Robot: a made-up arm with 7 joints.
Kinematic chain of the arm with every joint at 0, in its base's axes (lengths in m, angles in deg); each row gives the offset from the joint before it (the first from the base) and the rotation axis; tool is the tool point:
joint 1: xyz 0 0 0.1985 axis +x
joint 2: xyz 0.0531 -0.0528 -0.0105 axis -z
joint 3: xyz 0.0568 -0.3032 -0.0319 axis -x
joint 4: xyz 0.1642 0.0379 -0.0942 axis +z
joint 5: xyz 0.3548 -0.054 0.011 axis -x
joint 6: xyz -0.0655 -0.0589 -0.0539 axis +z
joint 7: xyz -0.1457 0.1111 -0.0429 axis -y
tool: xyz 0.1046 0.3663 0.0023
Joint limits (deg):
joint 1: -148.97..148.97
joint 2: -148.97..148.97
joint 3: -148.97..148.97
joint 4: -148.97..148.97
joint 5: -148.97..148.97
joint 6: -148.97..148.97
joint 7: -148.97..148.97
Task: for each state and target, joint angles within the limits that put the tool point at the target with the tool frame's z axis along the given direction. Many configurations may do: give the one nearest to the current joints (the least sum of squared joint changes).
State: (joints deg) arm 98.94 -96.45 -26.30 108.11 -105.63 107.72 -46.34
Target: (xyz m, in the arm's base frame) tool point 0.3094 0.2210 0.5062 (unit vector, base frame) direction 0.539 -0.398 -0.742
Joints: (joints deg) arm 133.43 -84.61 -39.15 92.24 -69.49 85.52 -81.71
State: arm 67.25 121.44 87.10 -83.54 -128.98 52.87 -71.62
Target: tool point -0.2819 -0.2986 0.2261 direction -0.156 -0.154 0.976
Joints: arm 50.53 142.00 46.23 -82.39 -95.60 6.77 -66.66
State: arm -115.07 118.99 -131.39 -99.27 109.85 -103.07 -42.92
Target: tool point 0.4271 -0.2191 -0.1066 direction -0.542 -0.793 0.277
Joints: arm -78.55 147.15 -148.97 -137.48 100.05 -106.95 -48.13
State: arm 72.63 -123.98 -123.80 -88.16 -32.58 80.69 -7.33
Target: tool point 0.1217 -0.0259 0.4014 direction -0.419 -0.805 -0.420
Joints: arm 37.53 -79.06 -86.20 -103.86 -64.60 95.62 38.89
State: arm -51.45 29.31 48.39 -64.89 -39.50 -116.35 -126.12
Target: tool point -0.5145 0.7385 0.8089 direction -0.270 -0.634 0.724
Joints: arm -112.13 41.59 65.55 -91.24 -46.66 -136.79 -127.66
